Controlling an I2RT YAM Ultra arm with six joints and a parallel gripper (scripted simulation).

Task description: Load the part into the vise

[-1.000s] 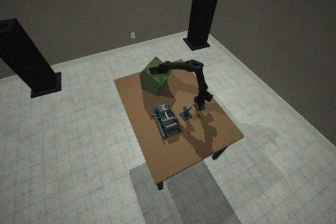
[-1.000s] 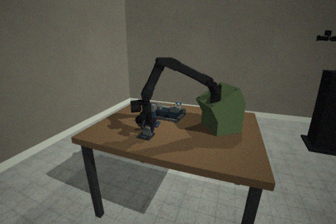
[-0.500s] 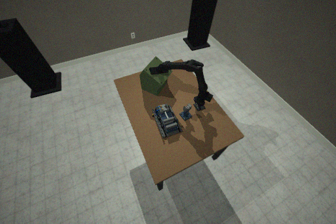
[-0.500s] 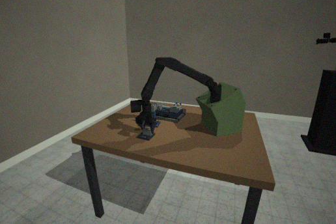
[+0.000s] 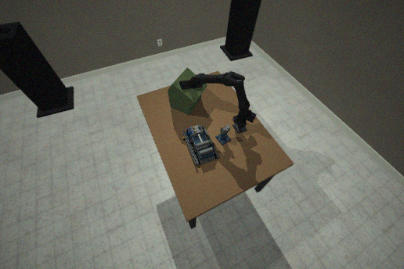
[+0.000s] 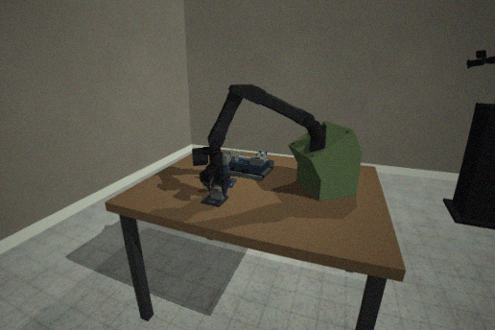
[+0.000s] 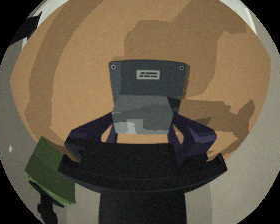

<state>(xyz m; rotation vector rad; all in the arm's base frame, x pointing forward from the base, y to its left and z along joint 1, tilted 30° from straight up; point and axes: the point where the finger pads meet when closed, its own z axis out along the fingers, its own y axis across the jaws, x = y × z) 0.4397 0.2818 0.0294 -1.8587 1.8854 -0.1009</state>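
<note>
Right now my hand is 10 mm short of the infeed plate, 20 mm to the right of it and 20 mm above it. Also, from my hand: vise: 40 mm ahead, 350 mm to the right, 20 mm above; then part: right at my hand.
</note>
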